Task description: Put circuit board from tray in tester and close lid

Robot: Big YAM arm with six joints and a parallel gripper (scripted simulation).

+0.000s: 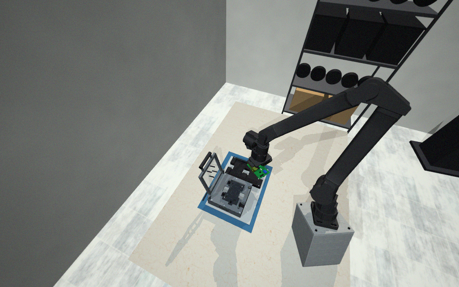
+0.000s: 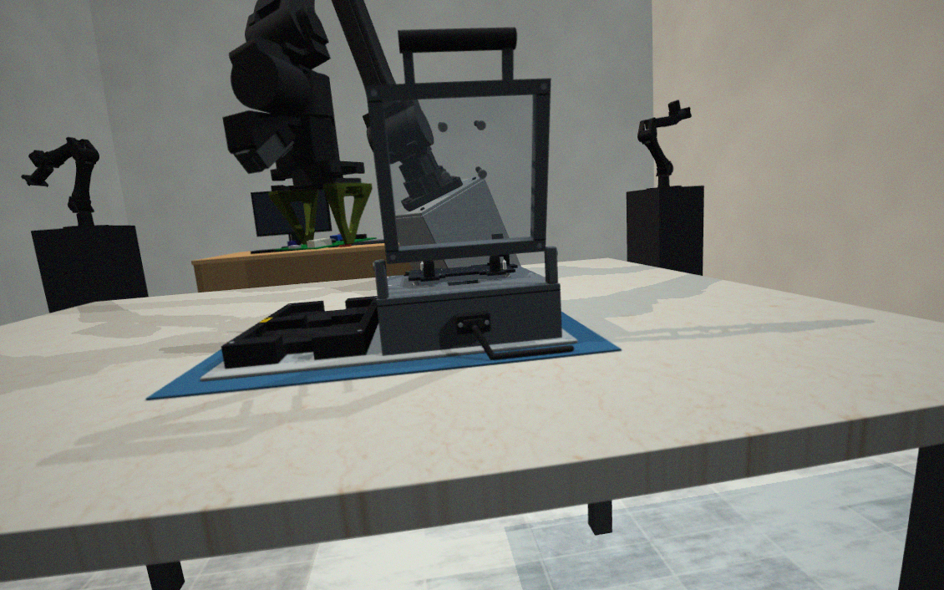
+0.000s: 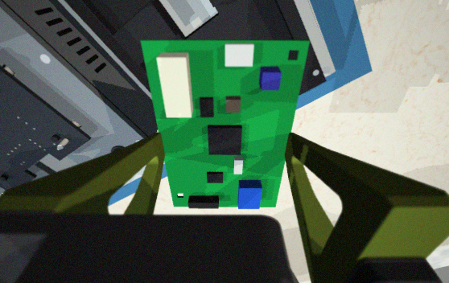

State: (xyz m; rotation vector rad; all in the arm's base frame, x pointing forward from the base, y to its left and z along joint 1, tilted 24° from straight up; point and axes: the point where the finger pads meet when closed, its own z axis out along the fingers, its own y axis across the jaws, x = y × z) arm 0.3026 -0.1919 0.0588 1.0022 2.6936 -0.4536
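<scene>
Right now my hand is right at the green circuit board. Also, from my hand: latch hook: 22 cm to the left, 5 cm ahead, 3 cm below; then dark plate: 15 cm to the left, 10 cm ahead, 4 cm below; then clear lid: 22 cm ahead, 13 cm to the left, 7 cm above.
</scene>
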